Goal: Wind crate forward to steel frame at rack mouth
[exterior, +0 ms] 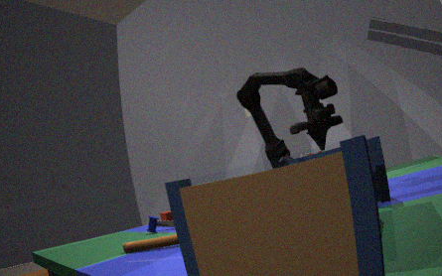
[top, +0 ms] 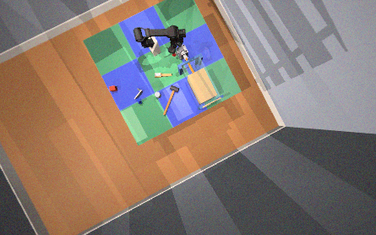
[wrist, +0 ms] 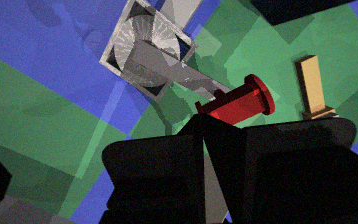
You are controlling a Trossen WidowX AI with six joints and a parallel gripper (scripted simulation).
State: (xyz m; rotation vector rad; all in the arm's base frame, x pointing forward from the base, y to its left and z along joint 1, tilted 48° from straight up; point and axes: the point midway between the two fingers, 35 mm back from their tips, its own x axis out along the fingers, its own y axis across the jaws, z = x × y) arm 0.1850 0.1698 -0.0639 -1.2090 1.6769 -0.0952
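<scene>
Now: the red grip 2 cm ahead of my gripper tip, 2 cm to the right of it and 3 cm below it. Also, from my gripper tip: blue-framed guard cubby (41 cm ahead, 5 cm to the left, 9 cm below); then winch (1 cm behind, 7 cm to the left, 14 cm below); then blue piece (20 cm ahead, 60 cm to the right, 14 cm below).
</scene>
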